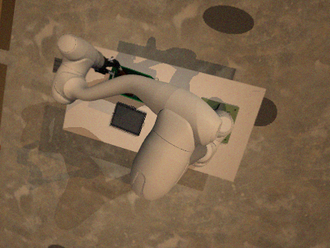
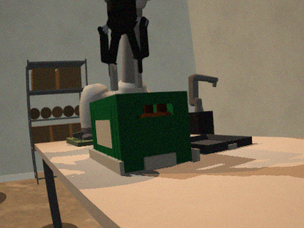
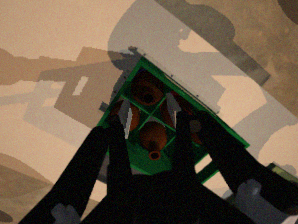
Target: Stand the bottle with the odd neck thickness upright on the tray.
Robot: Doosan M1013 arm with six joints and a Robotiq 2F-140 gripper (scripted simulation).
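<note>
Now: the brown bottle 13 cm below my hand, 9 cm behind it and 1 cm to the left of it. Round my hand: green crate (14 cm below, 9 cm behind, 5 cm to the left); dark tray (32 cm to the left, 21 cm below, 11 cm behind).
</note>
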